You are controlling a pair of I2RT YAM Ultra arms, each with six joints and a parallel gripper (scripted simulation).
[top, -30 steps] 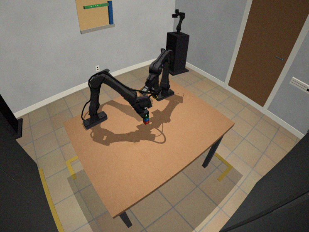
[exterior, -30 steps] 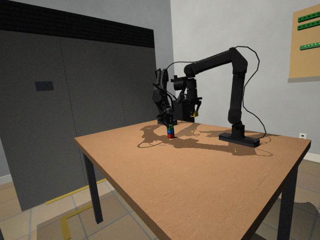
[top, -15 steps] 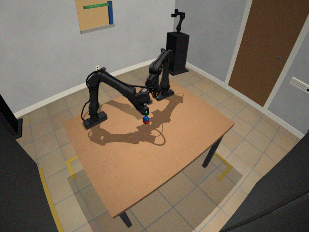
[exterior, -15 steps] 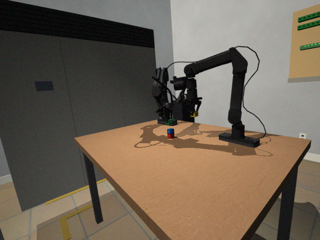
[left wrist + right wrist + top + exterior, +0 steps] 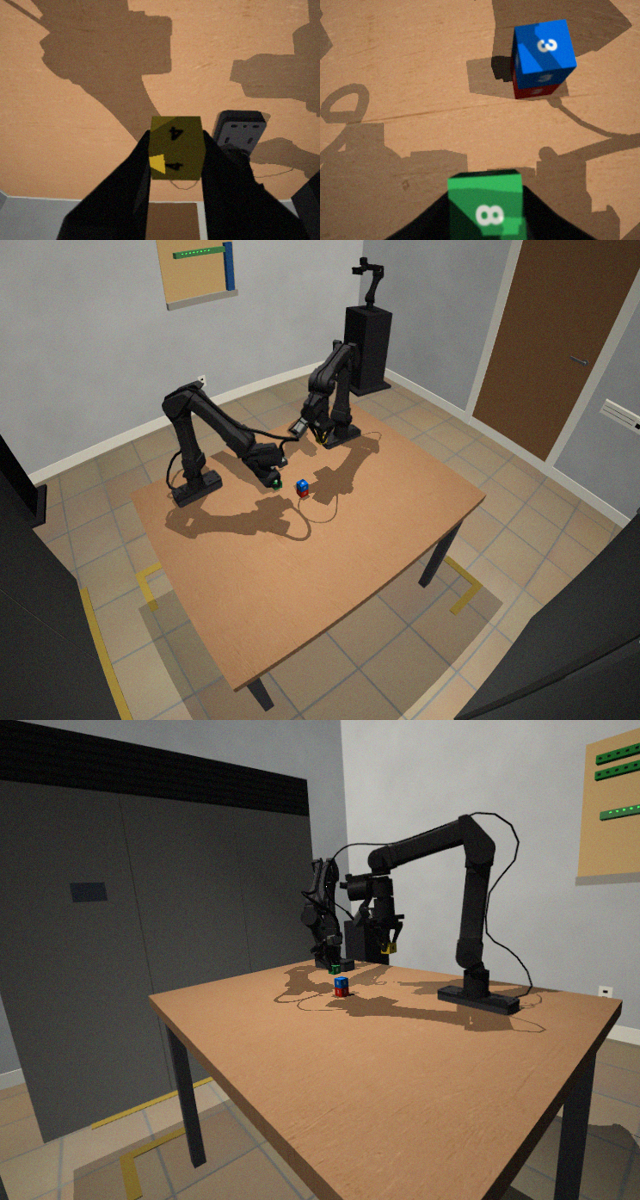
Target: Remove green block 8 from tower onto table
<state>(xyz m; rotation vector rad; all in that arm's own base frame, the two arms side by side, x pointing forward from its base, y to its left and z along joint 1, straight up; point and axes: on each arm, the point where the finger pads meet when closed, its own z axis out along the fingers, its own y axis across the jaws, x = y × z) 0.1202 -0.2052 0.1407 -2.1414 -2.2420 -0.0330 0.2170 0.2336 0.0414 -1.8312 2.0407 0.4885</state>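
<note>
The yellow block showing 4 lies right at my left hand. Also, from my left hand: green block showing 8: 5 cm ahead, 22 cm to the right, 9 cm below.
</note>
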